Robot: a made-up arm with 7 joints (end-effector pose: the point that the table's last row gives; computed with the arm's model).
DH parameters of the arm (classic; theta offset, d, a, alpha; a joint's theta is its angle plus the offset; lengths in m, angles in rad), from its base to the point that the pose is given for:
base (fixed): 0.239 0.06 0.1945 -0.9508
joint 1: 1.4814 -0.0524 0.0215 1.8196
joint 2: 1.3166 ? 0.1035 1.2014
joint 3: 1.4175 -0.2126 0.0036 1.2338
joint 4: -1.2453 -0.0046 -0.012 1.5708
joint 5: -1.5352 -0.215 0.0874 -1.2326
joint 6: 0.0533 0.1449 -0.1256 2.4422
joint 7: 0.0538 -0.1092 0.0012 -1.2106
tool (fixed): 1.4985 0.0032 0 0
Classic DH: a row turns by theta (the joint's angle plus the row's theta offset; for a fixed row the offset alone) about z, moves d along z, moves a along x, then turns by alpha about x.
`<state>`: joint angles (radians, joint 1 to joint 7).
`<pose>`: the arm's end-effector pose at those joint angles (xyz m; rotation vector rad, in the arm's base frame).
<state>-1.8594 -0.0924 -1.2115 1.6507 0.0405 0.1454 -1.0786</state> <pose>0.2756 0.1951 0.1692 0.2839 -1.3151 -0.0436</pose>
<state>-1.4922 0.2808 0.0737 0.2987 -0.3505 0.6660 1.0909</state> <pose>-0.1696 0.0535 0.0801 -0.4384 -2.2191 -1.6482</pose>
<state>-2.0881 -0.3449 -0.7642 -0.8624 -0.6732 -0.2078 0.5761</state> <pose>-0.1019 0.5107 0.0566 0.4739 2.3446 0.4437</pose>
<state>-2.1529 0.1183 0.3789 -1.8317 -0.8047 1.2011 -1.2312</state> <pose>0.1714 0.3813 -0.2084 -2.4520 -1.2165 1.0047</pose>
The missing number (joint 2, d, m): -0.1458
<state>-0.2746 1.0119 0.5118 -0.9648 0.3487 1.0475 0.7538</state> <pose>-0.1307 -0.2087 0.2600 -0.8142 -1.9357 -0.7689</pose>
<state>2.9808 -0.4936 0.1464 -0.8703 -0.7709 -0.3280 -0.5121</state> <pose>0.2786 0.5665 0.0431 1.1066 0.9902 0.1620</pose>
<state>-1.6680 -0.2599 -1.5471 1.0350 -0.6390 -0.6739 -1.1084</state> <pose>0.2061 0.2411 0.3496 0.0415 -2.1101 -0.0862</pose>
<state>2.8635 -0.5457 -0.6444 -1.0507 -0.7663 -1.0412 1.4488</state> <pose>0.2231 0.6082 0.1094 -0.3571 0.5928 1.3661</pose>
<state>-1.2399 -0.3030 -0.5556 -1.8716 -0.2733 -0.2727 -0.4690</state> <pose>-0.2693 0.3379 -0.0890 0.0184 1.8683 -1.1129</pose>
